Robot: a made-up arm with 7 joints. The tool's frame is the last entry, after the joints. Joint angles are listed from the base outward. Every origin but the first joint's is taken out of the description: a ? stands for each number. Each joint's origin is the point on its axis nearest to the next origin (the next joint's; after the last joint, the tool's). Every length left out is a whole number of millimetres.
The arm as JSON. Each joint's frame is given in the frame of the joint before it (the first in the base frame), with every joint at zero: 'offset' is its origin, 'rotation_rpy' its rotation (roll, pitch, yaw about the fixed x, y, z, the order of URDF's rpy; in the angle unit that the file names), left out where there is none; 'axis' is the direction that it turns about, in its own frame. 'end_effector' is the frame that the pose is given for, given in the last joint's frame.
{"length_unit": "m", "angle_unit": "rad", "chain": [
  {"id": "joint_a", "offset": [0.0, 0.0, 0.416], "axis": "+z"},
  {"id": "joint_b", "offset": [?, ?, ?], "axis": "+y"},
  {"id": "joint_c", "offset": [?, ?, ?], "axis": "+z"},
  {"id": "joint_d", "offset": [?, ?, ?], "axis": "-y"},
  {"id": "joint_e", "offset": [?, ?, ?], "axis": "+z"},
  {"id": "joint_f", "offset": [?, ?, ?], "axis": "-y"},
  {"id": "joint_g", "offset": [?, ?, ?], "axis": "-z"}
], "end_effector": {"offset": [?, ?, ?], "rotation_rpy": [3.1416, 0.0, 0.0]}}
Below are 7 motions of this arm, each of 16 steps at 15 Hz.
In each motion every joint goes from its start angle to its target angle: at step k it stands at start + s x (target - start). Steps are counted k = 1, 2, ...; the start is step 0. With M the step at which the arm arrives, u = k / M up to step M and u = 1 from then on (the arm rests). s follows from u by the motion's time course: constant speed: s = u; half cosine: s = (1 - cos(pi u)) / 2; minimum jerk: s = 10 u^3 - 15 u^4 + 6 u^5.
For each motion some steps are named. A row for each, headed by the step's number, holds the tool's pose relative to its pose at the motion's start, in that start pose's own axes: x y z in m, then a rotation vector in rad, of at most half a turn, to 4 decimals.
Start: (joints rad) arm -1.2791 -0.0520 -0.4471 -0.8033 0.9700 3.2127 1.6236
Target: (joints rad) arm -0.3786 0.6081 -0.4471 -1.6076 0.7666 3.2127 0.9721
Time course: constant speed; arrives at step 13
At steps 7, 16:
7: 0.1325 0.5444 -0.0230 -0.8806 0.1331 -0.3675
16: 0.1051 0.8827 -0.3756 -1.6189 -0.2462 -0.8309

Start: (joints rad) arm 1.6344 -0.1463 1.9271 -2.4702 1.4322 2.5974 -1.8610
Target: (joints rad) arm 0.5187 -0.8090 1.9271 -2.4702 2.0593 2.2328 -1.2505
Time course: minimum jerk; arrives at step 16
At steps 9, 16:
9: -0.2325 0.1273 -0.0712 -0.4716 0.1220 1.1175
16: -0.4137 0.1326 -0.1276 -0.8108 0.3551 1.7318

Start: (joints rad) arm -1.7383 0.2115 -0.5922 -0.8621 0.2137 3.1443 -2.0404
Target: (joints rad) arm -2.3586 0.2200 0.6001 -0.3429 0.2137 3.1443 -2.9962
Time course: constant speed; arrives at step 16
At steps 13, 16:
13: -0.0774 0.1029 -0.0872 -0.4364 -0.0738 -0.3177
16: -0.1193 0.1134 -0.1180 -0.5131 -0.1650 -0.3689

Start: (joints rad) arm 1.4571 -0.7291 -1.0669 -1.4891 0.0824 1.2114 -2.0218
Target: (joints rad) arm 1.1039 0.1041 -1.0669 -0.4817 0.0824 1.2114 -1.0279
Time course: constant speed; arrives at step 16
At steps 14, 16:
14: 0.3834 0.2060 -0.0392 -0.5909 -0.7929 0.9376
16: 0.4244 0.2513 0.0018 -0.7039 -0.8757 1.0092

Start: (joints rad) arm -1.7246 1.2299 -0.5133 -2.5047 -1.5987 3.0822 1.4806
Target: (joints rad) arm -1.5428 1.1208 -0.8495 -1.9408 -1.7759 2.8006 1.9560
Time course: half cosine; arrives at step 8
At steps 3, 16:
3: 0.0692 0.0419 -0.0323 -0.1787 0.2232 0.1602
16: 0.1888 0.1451 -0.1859 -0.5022 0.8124 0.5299

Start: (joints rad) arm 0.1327 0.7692 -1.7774 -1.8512 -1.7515 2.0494 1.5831
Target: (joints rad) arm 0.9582 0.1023 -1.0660 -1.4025 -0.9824 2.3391 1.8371
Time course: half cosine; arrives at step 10
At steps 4, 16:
4: 0.1738 0.1321 -0.1652 0.5888 -0.2147 0.5775
16: 0.2700 0.6493 -0.1897 1.9394 -0.9039 1.2748

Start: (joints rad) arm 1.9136 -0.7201 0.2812 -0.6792 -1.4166 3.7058 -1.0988
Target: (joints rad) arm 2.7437 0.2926 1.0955 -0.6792 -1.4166 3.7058 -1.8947
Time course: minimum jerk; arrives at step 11
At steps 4, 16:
4: 0.0722 -0.1383 0.0023 -0.0652 -0.0346 0.2700
16: 0.4085 -0.1918 0.0646 -0.2522 -0.2742 1.0766

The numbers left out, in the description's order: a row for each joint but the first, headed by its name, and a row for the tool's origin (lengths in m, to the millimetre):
joint_b: 0.0 0.0 0.0
joint_c: 0.0 0.0 0.494
joint_d: 0.087 0.0 0.0
joint_e: -0.088 0.0 0.408
joint_f: 0.0 0.0 0.0
joint_g: 0.104 0.0 0.0
tool: 0.0 0.0 0.0

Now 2 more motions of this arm.
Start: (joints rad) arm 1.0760 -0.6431 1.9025 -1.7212 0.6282 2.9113 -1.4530
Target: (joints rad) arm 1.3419 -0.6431 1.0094 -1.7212 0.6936 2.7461 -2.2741
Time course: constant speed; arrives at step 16
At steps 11, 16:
11: -0.1530 0.1341 -0.1780 -0.2109 -0.2959 -0.3668
16: -0.2250 0.1662 -0.2883 -0.2604 -0.4459 -0.4990

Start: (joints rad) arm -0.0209 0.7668 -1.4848 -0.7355 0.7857 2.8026 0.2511
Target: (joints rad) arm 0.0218 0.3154 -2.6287 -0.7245 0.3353 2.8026 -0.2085
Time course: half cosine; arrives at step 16
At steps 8, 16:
8: 0.2454 0.1318 -0.1852 -0.5308 0.3947 -0.5264
16: 0.3874 0.2635 -0.4114 -1.2945 0.4445 -0.9248

